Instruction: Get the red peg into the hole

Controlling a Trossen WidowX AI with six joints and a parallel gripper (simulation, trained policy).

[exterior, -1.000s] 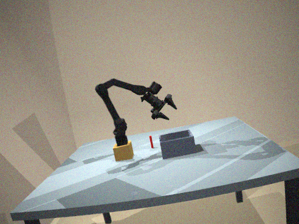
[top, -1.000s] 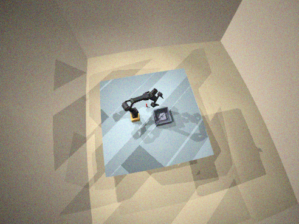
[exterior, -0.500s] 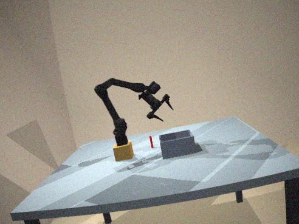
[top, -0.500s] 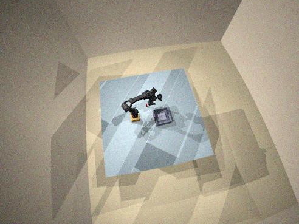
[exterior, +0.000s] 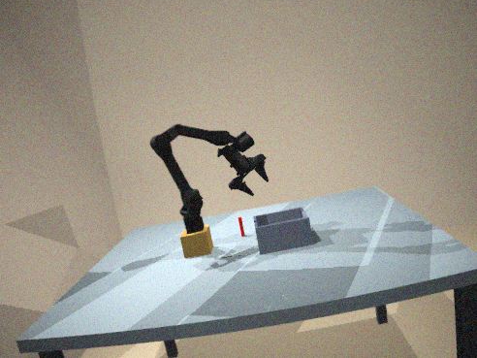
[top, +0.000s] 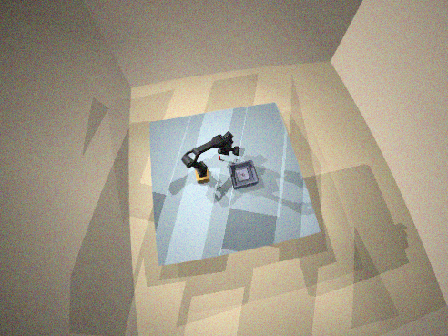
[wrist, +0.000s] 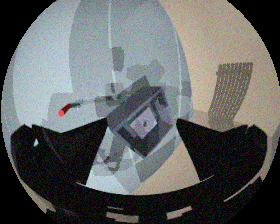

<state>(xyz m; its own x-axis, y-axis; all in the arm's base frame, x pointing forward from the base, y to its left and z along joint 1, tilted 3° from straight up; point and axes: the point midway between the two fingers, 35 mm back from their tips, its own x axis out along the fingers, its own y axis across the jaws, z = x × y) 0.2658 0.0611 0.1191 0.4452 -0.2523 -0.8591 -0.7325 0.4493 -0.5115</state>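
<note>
My gripper tip is 15 cm above the red peg, 10 cm past it and 7 cm to the right of it. From my gripper tip the other things lie so: dark grey box: 16 cm below, 13 cm to the right, 5 cm ahead; then pale plate: 15 cm below, 13 cm to the right, 5 cm ahead.
</note>
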